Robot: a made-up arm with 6 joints. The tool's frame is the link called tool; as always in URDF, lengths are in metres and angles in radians. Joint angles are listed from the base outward. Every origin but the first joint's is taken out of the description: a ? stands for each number. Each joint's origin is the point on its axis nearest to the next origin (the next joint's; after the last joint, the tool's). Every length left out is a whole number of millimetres.
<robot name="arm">
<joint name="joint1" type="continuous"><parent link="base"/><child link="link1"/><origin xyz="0.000 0.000 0.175"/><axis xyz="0 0 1"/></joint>
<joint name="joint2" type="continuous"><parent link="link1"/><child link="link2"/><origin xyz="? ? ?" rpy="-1.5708 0.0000 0.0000"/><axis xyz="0 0 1"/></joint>
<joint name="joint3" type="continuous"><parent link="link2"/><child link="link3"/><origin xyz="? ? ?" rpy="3.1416 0.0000 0.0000"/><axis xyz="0 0 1"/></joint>
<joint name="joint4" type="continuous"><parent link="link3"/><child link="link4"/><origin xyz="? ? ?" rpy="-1.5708 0.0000 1.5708"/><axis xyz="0 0 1"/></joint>
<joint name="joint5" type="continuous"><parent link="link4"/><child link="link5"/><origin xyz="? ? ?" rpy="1.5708 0.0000 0.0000"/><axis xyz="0 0 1"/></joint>
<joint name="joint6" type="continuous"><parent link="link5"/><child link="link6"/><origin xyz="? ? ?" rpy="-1.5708 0.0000 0.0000"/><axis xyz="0 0 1"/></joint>
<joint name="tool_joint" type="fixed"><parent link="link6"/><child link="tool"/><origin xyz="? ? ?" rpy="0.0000 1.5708 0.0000"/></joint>
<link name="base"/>
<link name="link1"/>
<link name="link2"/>
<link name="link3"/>
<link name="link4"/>
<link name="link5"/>
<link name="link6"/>
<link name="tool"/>
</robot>
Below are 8 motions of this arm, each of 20 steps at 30 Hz.
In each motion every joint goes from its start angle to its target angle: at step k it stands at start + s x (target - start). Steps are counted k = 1, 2, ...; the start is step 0. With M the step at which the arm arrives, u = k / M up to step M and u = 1 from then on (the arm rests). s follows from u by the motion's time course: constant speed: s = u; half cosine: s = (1 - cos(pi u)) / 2; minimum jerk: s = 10 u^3 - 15 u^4 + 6 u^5.
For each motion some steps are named. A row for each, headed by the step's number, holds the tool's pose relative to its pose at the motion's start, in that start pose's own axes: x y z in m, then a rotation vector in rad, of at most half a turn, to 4 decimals.
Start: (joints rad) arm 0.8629 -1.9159 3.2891 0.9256 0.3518 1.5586
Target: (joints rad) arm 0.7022 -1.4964 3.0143 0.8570 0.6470 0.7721
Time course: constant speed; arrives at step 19
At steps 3, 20:
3: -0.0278 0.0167 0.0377 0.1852 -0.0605 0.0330
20: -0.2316 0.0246 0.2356 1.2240 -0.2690 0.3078

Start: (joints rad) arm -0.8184 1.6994 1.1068 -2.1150 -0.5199 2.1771
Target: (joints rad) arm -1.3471 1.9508 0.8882 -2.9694 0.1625 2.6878
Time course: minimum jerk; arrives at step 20
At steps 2, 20:
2: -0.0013 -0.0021 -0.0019 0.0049 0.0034 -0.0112
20: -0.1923 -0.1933 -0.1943 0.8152 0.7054 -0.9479

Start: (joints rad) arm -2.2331 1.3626 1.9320 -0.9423 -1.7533 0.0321
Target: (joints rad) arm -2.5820 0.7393 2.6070 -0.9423 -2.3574 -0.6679
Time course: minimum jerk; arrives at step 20
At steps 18, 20:
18: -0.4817 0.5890 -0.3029 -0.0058 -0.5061 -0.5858
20: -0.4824 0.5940 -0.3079 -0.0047 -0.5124 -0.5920

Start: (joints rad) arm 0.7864 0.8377 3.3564 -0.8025 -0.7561 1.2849
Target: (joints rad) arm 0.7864 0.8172 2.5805 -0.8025 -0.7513 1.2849
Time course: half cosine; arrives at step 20
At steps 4, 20:
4: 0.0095 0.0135 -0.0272 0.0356 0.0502 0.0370
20: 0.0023 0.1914 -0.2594 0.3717 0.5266 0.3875

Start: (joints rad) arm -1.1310 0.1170 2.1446 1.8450 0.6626 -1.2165
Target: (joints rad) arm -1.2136 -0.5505 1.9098 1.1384 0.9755 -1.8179
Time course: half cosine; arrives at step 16
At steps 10, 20:
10: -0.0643 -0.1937 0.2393 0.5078 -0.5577 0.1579
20: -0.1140 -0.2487 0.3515 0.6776 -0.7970 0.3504

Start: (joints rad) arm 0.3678 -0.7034 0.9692 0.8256 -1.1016 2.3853
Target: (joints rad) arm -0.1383 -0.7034 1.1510 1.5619 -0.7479 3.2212
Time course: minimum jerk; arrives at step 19
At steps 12, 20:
12: -0.2145 -0.1462 0.0252 -1.0113 0.7012 0.5911
20: -0.2728 -0.2130 0.0695 -1.3667 0.8624 0.9235

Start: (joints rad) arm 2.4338 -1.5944 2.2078 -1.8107 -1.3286 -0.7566
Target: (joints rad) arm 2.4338 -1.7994 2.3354 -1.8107 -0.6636 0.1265
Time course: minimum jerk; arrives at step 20
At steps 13, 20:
13: 0.0527 0.1508 -0.0820 -0.8821 -0.3702 0.2989
20: 0.0674 0.1931 -0.1138 -1.1294 -0.5232 0.3679

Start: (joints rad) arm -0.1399 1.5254 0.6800 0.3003 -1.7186 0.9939
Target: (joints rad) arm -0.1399 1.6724 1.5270 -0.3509 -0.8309 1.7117
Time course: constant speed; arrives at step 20
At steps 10, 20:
10: -0.0774 -0.0064 -0.0322 -0.2634 -0.6061 -0.6027
20: -0.1470 0.0148 -0.0632 -0.3561 -0.9859 -1.3960

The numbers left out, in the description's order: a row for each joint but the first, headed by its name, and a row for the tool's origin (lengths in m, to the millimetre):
joint2: 0.000 0.000 0.000
joint3: 0.000 -0.438 0.000
joint4: 0.431 0.000 0.000
joint5: 0.000 -0.134 0.000
joint6: 0.000 0.000 0.000
tool: 0.000 0.000 0.000

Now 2 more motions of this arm.
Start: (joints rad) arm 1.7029 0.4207 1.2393 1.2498 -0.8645 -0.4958
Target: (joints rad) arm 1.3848 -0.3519 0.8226 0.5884 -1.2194 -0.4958
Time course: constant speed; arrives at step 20
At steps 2, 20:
2: -0.0089 -0.0506 0.0089 0.0585 0.0412 -0.0144
20: -0.2432 -0.4015 0.0166 0.5297 0.3025 -0.0079

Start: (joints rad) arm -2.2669 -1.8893 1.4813 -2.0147 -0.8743 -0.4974
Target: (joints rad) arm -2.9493 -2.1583 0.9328 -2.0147 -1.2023 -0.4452
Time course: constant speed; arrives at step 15
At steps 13, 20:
13: 0.1704 -0.3438 -0.3114 0.3921 0.5424 -0.4959
20: 0.1698 -0.3885 -0.3714 0.4523 0.6281 -0.5701

